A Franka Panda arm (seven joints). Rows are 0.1 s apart.
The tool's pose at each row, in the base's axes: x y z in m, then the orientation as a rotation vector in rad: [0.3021 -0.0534 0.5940 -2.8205 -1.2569 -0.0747]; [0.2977 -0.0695 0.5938 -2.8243 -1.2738 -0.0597]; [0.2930 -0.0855 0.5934 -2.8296 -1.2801 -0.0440]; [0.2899 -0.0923 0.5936 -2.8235 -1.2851 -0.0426]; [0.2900 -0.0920 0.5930 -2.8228 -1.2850 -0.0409]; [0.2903 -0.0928 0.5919 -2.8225 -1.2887 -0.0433]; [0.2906 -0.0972 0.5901 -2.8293 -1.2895 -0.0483]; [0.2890 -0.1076 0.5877 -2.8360 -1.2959 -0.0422]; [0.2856 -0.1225 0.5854 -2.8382 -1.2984 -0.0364]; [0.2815 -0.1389 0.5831 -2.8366 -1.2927 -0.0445]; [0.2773 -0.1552 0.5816 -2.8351 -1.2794 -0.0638]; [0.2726 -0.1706 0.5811 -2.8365 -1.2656 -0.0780]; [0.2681 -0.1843 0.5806 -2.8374 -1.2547 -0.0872]
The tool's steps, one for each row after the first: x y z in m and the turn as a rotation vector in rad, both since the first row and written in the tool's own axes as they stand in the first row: [-0.0149 0.0075 -0.0010 -0.0049 -0.0132 -0.0089]; [-0.0299 0.0147 -0.0018 -0.0072 -0.0255 -0.0111]; [-0.0370 0.0169 -0.0025 -0.0035 -0.0249 -0.0156]; [-0.0368 0.0168 -0.0019 -0.0024 -0.0256 -0.0157]; [-0.0372 0.0176 -0.0008 -0.0041 -0.0248 -0.0180]; [-0.0404 0.0208 0.0007 -0.0115 -0.0245 -0.0169]; [-0.0493 0.0266 0.0023 -0.0177 -0.0318 -0.0189]; [-0.0628 0.0341 0.0035 -0.0189 -0.0364 -0.0198]; [-0.0779 0.0421 0.0046 -0.0177 -0.0301 -0.0169]; [-0.0928 0.0499 0.0049 -0.0170 -0.0159 -0.0097]; [-0.1074 0.0567 0.0042 -0.0174 -0.0058 -0.0014]; [-0.1206 0.0625 0.0037 -0.0170 0.0012 0.0052]
